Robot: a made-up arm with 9 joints. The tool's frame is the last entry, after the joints.
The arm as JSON. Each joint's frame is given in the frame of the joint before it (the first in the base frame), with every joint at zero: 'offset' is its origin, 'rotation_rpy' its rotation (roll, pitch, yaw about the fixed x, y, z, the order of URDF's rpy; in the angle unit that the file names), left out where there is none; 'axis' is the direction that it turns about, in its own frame. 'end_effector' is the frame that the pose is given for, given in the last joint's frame.
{
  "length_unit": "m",
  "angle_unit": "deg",
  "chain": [
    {
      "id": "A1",
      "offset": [
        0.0,
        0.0,
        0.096
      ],
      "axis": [
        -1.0,
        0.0,
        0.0
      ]
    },
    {
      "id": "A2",
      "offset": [
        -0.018,
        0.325,
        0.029
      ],
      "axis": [
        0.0,
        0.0,
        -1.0
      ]
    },
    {
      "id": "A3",
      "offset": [
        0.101,
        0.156,
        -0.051
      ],
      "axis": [
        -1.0,
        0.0,
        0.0
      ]
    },
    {
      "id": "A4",
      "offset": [
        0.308,
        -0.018,
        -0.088
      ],
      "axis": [
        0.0,
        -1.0,
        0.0
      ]
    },
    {
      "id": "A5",
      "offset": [
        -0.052,
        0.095,
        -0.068
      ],
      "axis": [
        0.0,
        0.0,
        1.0
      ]
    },
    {
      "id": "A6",
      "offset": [
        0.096,
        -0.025,
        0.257
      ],
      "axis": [
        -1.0,
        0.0,
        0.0
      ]
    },
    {
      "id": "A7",
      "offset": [
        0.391,
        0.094,
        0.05
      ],
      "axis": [
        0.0,
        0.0,
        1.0
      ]
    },
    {
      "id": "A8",
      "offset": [
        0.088,
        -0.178,
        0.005
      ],
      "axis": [
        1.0,
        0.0,
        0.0
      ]
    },
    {
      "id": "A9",
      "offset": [
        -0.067,
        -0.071,
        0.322
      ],
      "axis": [
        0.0,
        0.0,
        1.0
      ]
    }
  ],
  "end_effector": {
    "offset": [
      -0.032,
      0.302,
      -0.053
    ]
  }
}
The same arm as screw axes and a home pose.
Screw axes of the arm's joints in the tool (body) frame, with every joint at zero. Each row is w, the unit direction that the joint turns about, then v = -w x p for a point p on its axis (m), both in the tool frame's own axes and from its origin. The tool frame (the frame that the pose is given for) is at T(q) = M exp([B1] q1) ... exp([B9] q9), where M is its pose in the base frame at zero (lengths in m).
B1 = (-1, 0, 0, 0, 0.403, -0.68)
B2 = (0, 0, -1, 0.355, -0.833, 0)
B3 = (-1, 0, 0, 0, 0.425, -0.199)
B4 = (0, -1, 0, -0.513, 0, 0.424)
B5 = (0, 0, 1, -0.122, 0.476, 0)
B6 = (-1, 0, 0, 0, 0.324, -0.147)
B7 = (0, 0, 1, -0.053, -0.011, 0)
B8 = (1, 0, 0, 0, -0.269, 0.231)
B9 = (0, 0, 1, -0.302, -0.032, 0)
M =
1 0 0 0.815
0 1 0 0.68
0 0 1 0.499
0 0 0 1

